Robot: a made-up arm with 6 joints.
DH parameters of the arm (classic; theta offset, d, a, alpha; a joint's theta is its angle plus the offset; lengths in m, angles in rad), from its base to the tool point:
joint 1: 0 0.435 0.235 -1.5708
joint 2: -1.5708 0 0.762 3.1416
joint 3: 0 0 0.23 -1.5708
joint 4: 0 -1.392 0 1.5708
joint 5: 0 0 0 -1.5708
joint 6: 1.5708 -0.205 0 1.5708
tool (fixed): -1.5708 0 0 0
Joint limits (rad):
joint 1: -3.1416..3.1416
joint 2: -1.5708..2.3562
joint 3: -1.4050..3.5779
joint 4: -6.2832..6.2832
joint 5: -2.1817..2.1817
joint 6: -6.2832..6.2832
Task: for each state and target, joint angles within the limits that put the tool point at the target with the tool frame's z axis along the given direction. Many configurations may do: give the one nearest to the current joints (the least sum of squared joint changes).
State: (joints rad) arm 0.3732 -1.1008 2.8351 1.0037 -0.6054 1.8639
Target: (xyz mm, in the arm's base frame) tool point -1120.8 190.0 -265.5 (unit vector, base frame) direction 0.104 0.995 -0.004
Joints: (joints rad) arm -0.1816 -0.6921 3.3465 0.1295 -0.6240 1.4828
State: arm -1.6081 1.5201 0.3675 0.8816 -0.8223 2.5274
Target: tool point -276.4 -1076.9 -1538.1 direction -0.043 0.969 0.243
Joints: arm -1.7718 2.1113 0.5608 0.9483 -0.3415 2.4692
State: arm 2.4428 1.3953 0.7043 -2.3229 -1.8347 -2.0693
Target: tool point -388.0 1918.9 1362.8 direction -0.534 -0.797 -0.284
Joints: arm 1.7391 0.4526 0.3229 -2.8310 -1.7995 -2.3061
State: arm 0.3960 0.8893 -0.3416 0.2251 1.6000 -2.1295
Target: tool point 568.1 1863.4 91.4 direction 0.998 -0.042 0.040
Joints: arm 1.2485 0.7990 -0.1429 0.2528 1.5625 -1.7013
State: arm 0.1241 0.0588 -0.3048 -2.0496 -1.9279 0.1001
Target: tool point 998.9 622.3 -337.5 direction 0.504 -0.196 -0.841
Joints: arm 0.4101 0.6274 -0.8381 -2.1100 -1.3728 0.4639
